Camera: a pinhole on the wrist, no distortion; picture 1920 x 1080 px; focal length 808.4 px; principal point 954.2 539.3 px. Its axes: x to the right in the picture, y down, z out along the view. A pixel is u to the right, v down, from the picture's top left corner.
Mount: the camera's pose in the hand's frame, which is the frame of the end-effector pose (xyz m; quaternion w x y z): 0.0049 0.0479 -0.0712 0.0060 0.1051 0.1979 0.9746
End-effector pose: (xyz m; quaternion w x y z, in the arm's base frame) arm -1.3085 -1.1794 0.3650 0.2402 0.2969 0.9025 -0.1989
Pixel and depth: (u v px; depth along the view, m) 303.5 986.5 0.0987
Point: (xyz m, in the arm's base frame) -1.3557 -1.1214 0.2823
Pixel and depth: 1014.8 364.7 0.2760
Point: -1.1543 -1.0847 0.1700
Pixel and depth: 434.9 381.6 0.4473
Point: -1.3193 -0.9217 -0.0968
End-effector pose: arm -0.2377 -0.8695 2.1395 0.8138 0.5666 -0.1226 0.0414
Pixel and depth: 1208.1 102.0 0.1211
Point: -0.2820 -0.8320 2.2869
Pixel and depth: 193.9 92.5 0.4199
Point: 0.1138 -0.8881 2.6672
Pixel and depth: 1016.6 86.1 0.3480
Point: -0.2954 -0.9042 2.5379
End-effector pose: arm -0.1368 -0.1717 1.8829 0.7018 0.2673 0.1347 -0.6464
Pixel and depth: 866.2 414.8 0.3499
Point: 0.0693 -0.3793 2.0452
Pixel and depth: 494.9 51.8 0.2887
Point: 0.1818 -0.3971 1.8999
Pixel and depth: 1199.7 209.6 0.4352
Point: 0.1924 -0.2834 2.2101
